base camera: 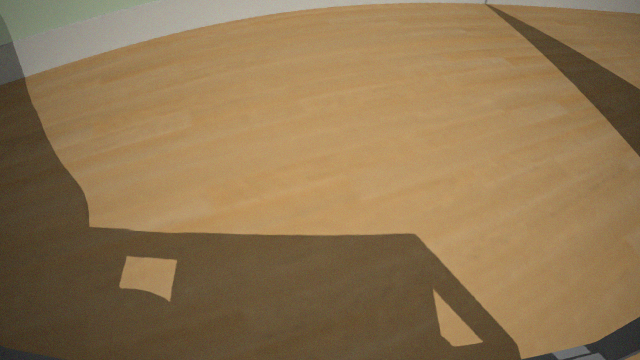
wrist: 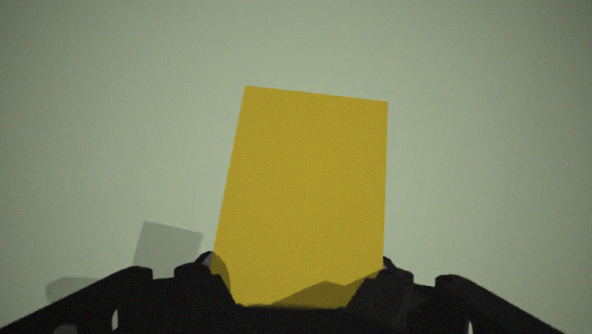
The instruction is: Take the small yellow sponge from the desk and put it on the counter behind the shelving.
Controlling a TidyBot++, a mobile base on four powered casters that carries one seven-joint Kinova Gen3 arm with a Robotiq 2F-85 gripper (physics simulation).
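Places are measured from the arm's base along level axes (x ahead, y left, z up), in metres.
Pixels of known places: gripper, fingertip midpoint: [wrist: 295, 264].
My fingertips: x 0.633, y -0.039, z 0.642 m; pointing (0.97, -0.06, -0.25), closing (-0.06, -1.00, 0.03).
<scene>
Behind a point stands the place of what it marks.
The yellow sponge [wrist: 306, 190] @(x 0.614, y -0.041, z 0.687 m) stands up from between the black fingers in the middle of the wrist view, a little tilted. My gripper [wrist: 295, 264] @(x 0.633, y -0.039, z 0.642 m) is shut on it, with one finger at each side of its lower end. The sponge's lowest part is hidden by the gripper. The desk, the counter and the shelving do not show in either view.
A pale green wall [wrist: 475, 150] @(x 1.196, y -0.460, z 0.566 m) [base camera: 65, 12] @(x 0.820, y 0.537, z -0.278 m) fills the background behind the sponge, with a grey shadow on it. A white baseboard [base camera: 125, 37] @(x 0.852, y 0.417, z -0.374 m) runs along the far edge of the wooden floor [base camera: 320, 130] @(x 0.521, y -0.026, z -0.396 m). Dark shadows lie across the floor at the left, front and right.
</scene>
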